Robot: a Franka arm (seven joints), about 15 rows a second.
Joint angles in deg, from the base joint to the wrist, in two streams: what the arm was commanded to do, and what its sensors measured. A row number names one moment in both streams.
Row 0, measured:
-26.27, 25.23, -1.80, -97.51, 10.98, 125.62, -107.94
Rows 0 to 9, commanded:
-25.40, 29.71, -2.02, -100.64, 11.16, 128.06, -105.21
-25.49, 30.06, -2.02, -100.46, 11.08, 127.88, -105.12
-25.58, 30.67, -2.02, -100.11, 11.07, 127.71, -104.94
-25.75, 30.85, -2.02, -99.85, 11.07, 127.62, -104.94
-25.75, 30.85, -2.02, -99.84, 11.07, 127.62, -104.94
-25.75, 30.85, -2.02, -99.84, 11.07, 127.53, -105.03
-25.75, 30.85, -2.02, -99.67, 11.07, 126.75, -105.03
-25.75, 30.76, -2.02, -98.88, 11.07, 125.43, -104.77
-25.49, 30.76, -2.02, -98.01, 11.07, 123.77, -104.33
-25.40, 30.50, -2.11, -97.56, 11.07, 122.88, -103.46
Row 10, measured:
-26.26, 25.55, -1.84, -96.89, 10.97, 124.87, -107.11
